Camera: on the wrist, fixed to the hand. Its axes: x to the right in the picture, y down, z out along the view.
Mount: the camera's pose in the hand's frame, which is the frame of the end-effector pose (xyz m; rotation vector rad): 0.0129 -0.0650 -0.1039 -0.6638 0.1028 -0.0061
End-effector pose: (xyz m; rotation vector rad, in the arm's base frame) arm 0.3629 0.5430 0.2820 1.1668 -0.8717 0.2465
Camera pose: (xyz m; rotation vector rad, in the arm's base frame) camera 0.4583 0.6041 0.2335 0.5329 -0.7737 0.0027
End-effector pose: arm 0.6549 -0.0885 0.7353 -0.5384 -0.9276 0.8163
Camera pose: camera 0.7731 -0.1232 0.7353 -1.1399 -1.1002 0.4537
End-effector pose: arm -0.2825 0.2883 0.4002 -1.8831 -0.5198 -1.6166
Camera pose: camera -0.3993 0.2670 0.4333 -2.2267 0.0799 -2.0442
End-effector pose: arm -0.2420 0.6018 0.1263 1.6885 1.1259 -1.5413
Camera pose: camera -0.2486 0.7243 0.1380 1.3074 1.4871 -0.9292
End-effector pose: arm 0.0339 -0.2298 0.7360 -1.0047 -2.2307 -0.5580
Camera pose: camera 0.0148 -0.3253 0.8116 -1.2428 -1.9845 -1.3748
